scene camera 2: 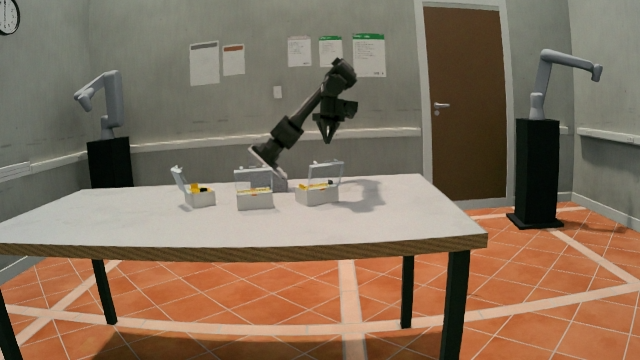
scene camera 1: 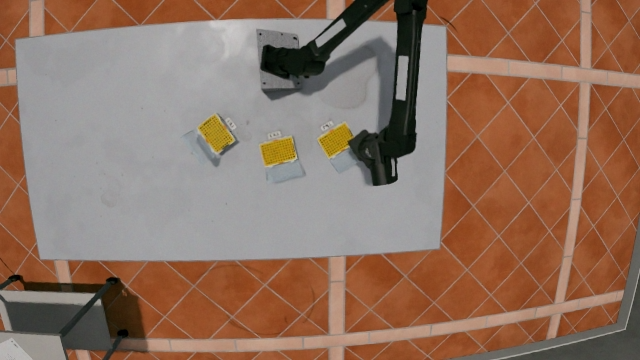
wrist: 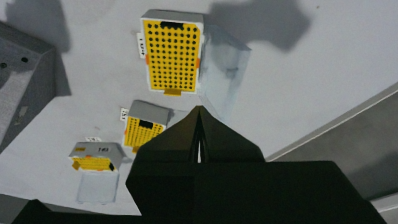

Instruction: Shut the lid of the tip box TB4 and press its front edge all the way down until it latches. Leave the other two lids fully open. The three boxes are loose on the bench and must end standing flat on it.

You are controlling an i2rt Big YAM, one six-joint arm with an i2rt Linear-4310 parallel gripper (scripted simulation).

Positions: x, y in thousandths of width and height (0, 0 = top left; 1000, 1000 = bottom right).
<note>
I see my gripper (scene camera 2: 512, 399), a box (wrist: 205, 667), a box (wrist: 351, 493), a yellow rack (scene camera 1: 443, 418) and a lid (scene camera 2: 515, 485).
The yellow rack also shows in the wrist view (wrist: 343, 605). My gripper shows as well in the wrist view (wrist: 501, 498).
</note>
